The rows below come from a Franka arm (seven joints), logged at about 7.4 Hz.
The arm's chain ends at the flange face. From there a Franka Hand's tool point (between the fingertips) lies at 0.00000 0.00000 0.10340 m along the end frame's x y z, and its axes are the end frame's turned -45 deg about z.
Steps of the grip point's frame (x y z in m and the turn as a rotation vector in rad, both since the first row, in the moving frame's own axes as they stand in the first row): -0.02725, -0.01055, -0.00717, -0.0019, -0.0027, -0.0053; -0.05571, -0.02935, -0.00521, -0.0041, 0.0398, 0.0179; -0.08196, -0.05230, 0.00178, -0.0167, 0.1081, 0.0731
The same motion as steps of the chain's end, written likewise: -0.02667, 0.01147, -0.00717, -0.0033, -0.0006, -0.0053; -0.06338, 0.02122, -0.00513, 0.0252, 0.0310, 0.0179; -0.10428, 0.02730, 0.00240, 0.0646, 0.0882, 0.0731
